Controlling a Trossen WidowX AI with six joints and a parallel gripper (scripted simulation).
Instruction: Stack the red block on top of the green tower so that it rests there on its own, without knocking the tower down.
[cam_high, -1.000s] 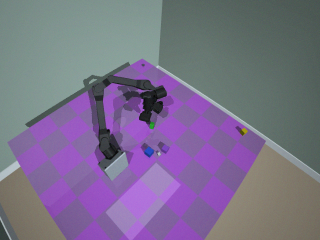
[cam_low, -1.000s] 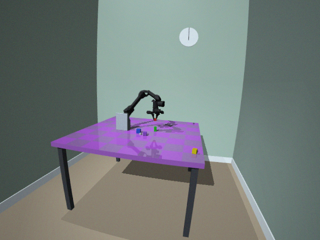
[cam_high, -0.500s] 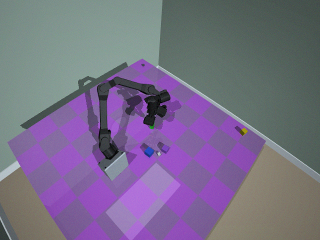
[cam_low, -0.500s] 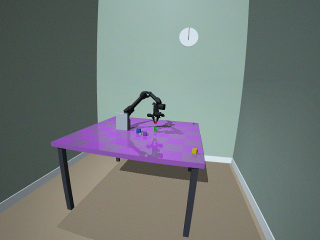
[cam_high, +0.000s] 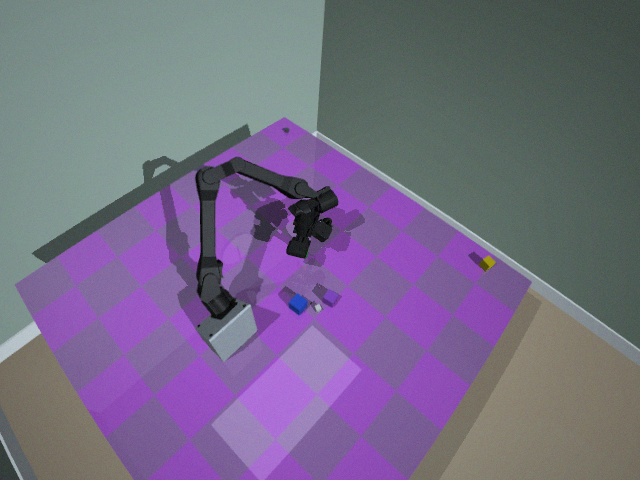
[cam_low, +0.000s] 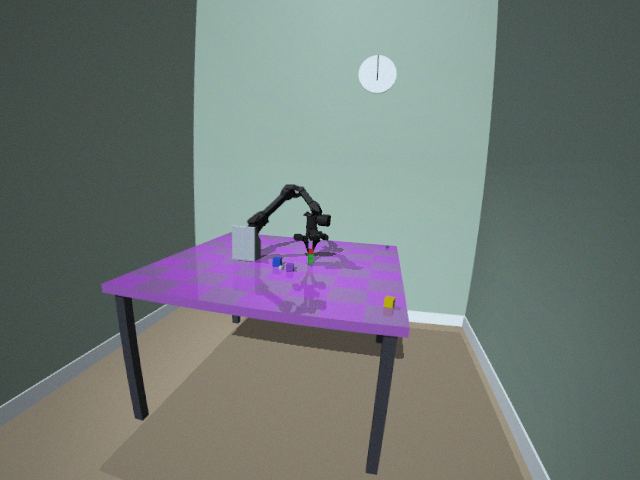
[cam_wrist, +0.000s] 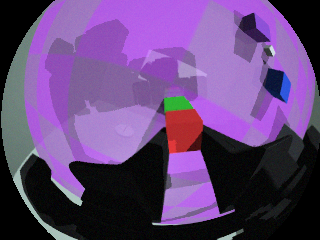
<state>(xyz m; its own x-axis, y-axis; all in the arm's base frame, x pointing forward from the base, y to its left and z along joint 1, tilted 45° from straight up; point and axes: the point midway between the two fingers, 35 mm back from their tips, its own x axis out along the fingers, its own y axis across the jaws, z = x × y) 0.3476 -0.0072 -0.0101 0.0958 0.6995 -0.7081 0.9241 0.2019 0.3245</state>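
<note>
The red block is right at my gripper tip. Round my gripper tip: blue block 17 cm behind, 11 cm to the right, 4 cm below; then small white block 16 cm to the right, 13 cm behind, 5 cm below; then purple block 18 cm to the right, 8 cm behind, 4 cm below.
</note>
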